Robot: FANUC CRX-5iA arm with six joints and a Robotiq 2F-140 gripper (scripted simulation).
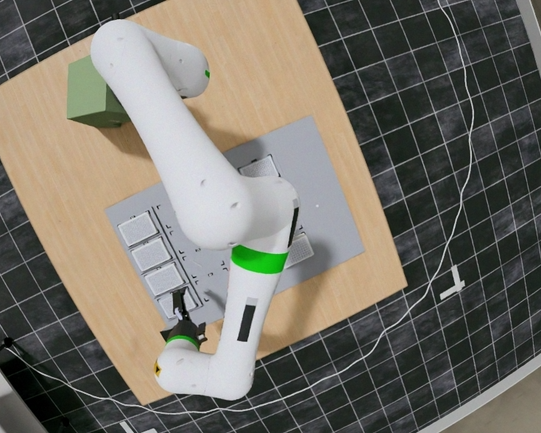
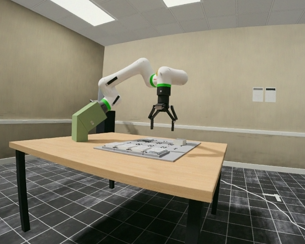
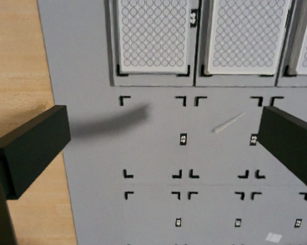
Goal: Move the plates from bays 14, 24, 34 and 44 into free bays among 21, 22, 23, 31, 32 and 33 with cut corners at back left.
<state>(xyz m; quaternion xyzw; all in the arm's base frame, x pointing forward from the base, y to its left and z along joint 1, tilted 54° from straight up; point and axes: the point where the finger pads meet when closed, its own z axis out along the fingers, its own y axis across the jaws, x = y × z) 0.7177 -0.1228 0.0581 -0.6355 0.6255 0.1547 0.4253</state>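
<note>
Now: hand 7 cm past the white block, 40 cm to the right of it and 13 cm above it. Round my hand: sealed plate 38 cm behind, 34 cm to the left, 15 cm below.
</note>
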